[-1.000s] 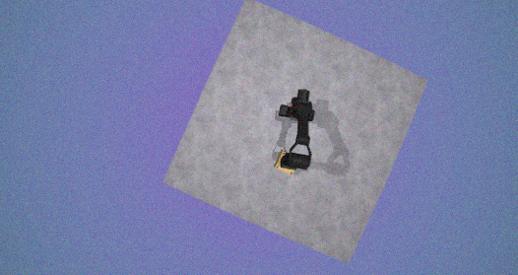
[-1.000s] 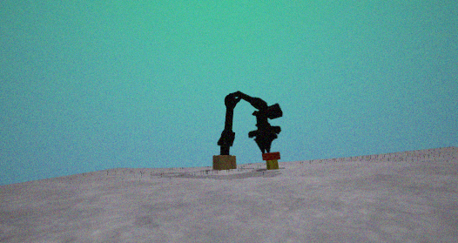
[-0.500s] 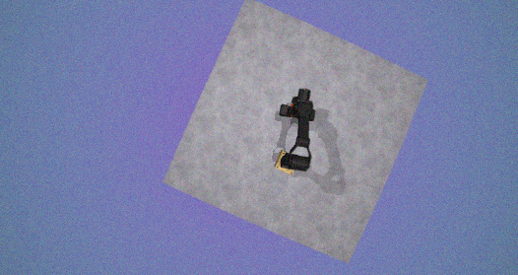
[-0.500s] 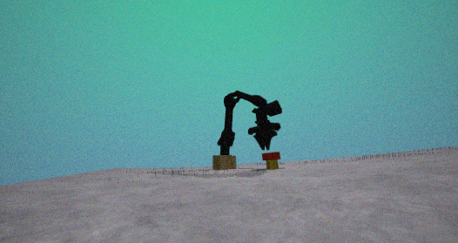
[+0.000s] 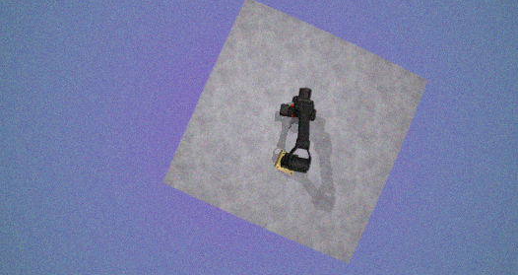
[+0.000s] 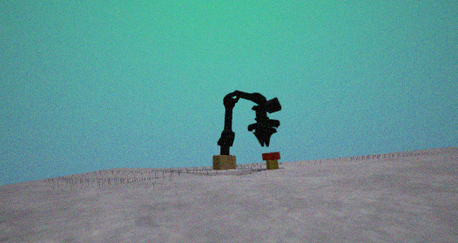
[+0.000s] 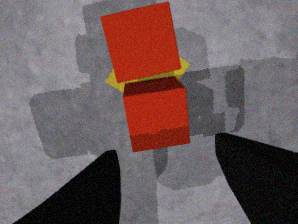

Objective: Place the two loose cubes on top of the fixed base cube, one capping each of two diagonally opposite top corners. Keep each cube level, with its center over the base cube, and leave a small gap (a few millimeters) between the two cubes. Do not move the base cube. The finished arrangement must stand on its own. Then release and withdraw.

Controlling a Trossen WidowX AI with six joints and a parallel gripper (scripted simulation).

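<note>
Right now the red cube is 50 mm below my gripper tip. Also, from my gripper tip: yellow base cube 20 mm ahead, 10 mm to the left, 80 mm below.
</note>
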